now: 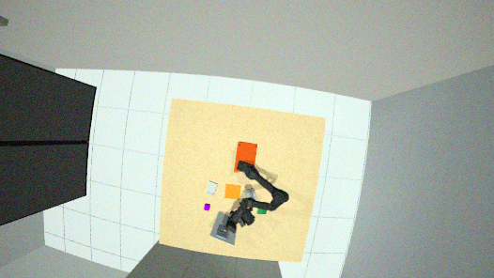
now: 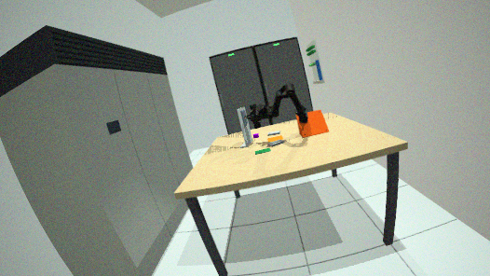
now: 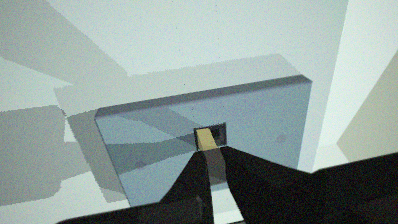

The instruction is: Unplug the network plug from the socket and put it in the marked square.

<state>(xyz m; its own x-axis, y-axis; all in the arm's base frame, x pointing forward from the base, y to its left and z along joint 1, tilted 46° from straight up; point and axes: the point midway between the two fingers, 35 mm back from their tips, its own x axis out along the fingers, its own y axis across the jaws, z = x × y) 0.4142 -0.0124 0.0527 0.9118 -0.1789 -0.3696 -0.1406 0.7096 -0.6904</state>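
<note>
Right now the yellow-orange marked square is 180 mm behind my gripper tip, 20 mm to the right of it and 220 mm below it. Also, from my gripper tip: green patch (110 mm behind, 250 mm to the left, 220 mm below); grey upright panel (30 mm ahead, 10 mm to the right, 80 mm below); plug (10 mm ahead).
</note>
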